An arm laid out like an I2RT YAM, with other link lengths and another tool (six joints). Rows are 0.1 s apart.
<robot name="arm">
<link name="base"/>
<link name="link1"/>
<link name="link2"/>
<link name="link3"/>
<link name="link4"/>
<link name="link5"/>
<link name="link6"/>
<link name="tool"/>
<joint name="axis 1" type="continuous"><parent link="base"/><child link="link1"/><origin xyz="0 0 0.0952" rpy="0 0 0"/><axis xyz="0 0 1"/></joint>
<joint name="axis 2" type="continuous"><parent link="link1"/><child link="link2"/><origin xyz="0.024 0.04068 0.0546" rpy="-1.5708 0 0"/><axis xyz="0 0 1"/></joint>
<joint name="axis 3" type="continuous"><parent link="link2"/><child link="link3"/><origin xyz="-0.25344 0 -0.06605" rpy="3.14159 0 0"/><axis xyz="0 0 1"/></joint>
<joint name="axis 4" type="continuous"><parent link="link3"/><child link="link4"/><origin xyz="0.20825 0.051 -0.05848" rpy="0 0 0"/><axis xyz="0 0 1"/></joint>
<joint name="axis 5" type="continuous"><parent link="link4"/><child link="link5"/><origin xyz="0.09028 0.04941 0.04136" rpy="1.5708 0 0"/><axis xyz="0 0 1"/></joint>
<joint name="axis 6" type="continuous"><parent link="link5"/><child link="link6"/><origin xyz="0.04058 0 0.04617" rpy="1.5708 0 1.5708"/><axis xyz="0 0 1"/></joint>
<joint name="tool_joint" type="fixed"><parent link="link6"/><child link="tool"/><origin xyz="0.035 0.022 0.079" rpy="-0.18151 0 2.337"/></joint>
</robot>
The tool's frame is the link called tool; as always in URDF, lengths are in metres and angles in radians. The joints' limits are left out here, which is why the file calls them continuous.
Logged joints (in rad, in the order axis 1, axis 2, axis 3, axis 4, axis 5, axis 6), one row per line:
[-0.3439, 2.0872, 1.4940, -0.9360, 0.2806, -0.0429]
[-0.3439, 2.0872, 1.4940, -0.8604, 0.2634, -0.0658]
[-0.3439, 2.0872, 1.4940, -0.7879, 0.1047, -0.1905]
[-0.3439, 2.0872, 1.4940, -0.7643, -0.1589, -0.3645]
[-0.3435, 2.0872, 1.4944, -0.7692, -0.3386, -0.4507]
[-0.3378, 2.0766, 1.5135, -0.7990, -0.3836, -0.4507]
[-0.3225, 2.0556, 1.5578, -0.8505, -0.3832, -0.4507]
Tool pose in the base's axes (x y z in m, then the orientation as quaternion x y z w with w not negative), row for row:
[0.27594, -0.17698, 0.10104, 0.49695, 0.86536, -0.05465, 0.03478]
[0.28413, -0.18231, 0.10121, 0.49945, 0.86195, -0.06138, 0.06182]
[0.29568, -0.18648, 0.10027, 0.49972, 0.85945, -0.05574, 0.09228]
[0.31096, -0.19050, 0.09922, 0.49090, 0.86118, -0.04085, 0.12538]
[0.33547, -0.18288, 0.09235, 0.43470, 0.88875, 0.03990, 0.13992]
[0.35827, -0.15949, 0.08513, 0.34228, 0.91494, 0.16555, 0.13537]
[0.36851, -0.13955, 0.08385, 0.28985, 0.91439, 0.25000, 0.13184]
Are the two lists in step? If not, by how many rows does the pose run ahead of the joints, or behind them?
The pose runs 2 rows behind the joints: the pose in row i belongs to the joints in row i - 2.
